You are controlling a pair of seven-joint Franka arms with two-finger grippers.
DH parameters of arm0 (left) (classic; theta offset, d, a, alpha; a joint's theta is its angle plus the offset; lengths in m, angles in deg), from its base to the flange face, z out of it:
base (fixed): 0 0 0 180
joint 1: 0 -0.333 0 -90
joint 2: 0 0 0 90
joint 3: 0 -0.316 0.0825 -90
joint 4: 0 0 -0.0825 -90
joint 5: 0 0.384 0 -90
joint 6: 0 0 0.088 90
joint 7: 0 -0.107 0 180
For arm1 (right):
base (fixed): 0 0 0 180
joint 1: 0 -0.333 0 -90
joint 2: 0 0 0 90
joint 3: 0 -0.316 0.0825 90
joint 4: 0 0 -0.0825 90
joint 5: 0 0.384 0 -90
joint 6: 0 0 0.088 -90
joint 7: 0 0.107 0 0
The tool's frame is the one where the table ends.
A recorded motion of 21 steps. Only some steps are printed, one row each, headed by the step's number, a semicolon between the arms.
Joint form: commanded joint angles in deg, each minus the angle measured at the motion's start. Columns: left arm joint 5, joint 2, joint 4, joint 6, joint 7, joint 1, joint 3; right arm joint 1, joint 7, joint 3, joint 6, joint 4, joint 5, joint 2.
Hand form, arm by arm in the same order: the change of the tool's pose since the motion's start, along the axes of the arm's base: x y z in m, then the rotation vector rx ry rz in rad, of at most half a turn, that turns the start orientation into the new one. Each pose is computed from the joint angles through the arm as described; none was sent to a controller.
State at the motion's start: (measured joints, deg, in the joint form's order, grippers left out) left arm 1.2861 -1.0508 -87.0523 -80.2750 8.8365 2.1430 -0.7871; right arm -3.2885 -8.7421 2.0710 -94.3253 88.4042 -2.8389 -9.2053
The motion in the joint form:
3: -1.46 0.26 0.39 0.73 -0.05 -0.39 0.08; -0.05 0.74 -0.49 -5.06 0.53 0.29 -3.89
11: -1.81 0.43 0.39 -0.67 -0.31 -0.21 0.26; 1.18 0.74 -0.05 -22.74 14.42 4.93 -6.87
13: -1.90 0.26 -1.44 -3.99 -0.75 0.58 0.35; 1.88 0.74 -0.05 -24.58 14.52 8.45 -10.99
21: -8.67 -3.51 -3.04 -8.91 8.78 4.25 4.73; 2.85 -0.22 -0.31 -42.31 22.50 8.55 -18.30
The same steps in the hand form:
3: -0.0027 -0.0001 0.0046 -0.0256 0.0019 0.0037; 0.0223 0.0073 -0.0390 0.0049 -0.0116 0.0001
11: -0.0008 -0.0042 0.0080 -0.0330 -0.0252 -0.0076; 0.0222 -0.0050 -0.1602 0.0767 -0.0252 -0.0555
13: 0.0058 -0.0129 -0.0038 -0.0363 -0.0478 -0.0304; 0.0281 -0.0097 -0.2035 0.1242 0.0155 -0.1030
21: 0.0208 -0.1051 -0.0460 -0.1408 -0.0186 0.0078; 0.0151 -0.0221 -0.3178 0.1062 -0.0288 -0.1185

